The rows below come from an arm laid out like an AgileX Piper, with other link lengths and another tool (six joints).
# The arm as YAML. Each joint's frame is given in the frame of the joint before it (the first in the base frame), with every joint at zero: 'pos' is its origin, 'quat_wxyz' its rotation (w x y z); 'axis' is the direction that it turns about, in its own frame. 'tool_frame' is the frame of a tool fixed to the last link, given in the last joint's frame.
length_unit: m
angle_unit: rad
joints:
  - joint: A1
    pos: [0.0, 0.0, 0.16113]
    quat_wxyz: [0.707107, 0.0, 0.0, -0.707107]
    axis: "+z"
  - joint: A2
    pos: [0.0, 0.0, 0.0]
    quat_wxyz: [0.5, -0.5, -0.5, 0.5]
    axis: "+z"
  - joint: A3
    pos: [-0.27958, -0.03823, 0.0]
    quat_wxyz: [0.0, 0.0, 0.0, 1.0]
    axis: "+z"
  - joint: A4
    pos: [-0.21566, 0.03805, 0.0]
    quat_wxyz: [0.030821, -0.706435, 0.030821, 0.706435]
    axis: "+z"
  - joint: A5
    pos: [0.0, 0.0, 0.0]
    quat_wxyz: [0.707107, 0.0, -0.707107, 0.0]
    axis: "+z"
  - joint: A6
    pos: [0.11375, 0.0, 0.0]
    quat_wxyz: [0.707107, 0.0, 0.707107, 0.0]
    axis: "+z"
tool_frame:
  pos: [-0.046, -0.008, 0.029]
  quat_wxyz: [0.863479, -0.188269, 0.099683, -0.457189]
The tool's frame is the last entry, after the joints.
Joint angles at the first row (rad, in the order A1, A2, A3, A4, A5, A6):
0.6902, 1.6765, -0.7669, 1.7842, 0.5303, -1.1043
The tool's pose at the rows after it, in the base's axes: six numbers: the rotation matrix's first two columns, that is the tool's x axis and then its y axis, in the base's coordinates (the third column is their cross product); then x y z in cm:
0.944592 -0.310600 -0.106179 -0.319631 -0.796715 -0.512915 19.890 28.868 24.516
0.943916 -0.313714 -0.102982 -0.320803 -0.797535 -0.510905 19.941 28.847 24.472
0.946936 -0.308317 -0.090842 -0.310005 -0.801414 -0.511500 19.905 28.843 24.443
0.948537 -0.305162 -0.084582 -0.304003 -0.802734 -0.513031 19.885 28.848 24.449
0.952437 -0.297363 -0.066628 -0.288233 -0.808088 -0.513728 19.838 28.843 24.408
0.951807 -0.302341 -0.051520 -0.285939 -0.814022 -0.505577 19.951 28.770 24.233
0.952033 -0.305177 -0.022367 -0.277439 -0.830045 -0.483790 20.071 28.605 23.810
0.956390 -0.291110 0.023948 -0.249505 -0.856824 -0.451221 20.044 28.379 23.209
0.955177 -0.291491 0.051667 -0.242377 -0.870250 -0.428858 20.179 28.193 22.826
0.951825 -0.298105 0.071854 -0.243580 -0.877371 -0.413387 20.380 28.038 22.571
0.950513 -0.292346 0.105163 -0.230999 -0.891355 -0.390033 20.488 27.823 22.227
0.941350 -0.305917 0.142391 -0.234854 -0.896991 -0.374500 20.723 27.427 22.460
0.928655 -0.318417 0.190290 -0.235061 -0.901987 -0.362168 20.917 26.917 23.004
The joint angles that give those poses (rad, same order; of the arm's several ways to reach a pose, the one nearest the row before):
0.6902, 1.6765, -0.7670, 1.7842, 0.5267, -1.1061
0.6902, 1.6765, -0.7670, 1.7847, 0.5217, -1.1074
0.6902, 1.6765, -0.7669, 1.7855, 0.5198, -1.1216
0.6902, 1.6765, -0.7669, 1.7882, 0.5198, -1.1311
0.6902, 1.6765, -0.7669, 1.7903, 0.5168, -1.1526
0.6902, 1.6765, -0.7669, 1.7872, 0.5009, -1.1595
0.6902, 1.6765, -0.7669, 1.7627, 0.4710, -1.1600
0.6902, 1.6765, -0.7669, 1.7118, 0.4374, -1.1600
0.6902, 1.6765, -0.7669, 1.6849, 0.4090, -1.1565
0.6902, 1.6765, -0.7669, 1.6733, 0.3842, -1.1564
0.6902, 1.6753, -0.7669, 1.6411, 0.3558, -1.1544
0.6902, 1.6546, -0.7669, 1.5954, 0.3144, -1.1213
0.6902, 1.6228, -0.7669, 1.5249, 0.2691, -1.0690

